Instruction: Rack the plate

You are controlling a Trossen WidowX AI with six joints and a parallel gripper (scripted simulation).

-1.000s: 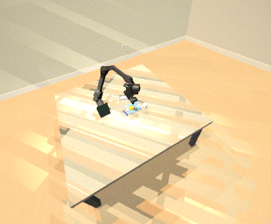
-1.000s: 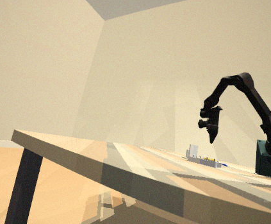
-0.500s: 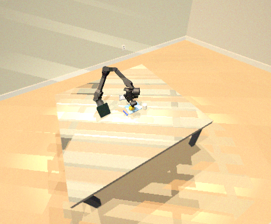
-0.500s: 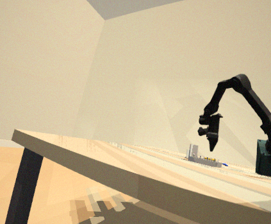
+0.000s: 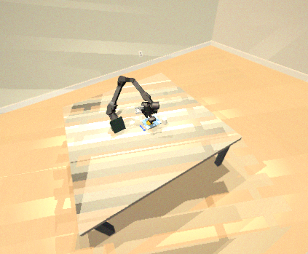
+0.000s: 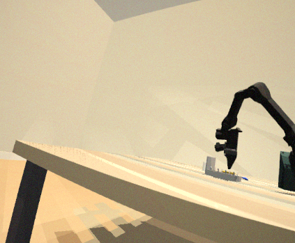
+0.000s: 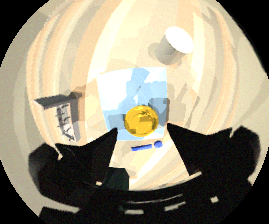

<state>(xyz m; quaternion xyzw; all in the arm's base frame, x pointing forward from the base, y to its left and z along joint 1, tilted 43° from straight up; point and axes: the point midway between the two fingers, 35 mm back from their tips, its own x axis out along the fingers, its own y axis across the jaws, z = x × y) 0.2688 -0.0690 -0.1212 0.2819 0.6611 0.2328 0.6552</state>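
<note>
Now: the yellow plate 20 mm below my gripper tip. The rest, counted from my gripper tip: blue pen-like object 80 mm behind, 30 mm below, 20 mm to the right; light blue mat 30 mm below, 20 mm ahead, 10 mm to the left; white cup 120 mm ahead, 70 mm to the right, 10 mm below.
</note>
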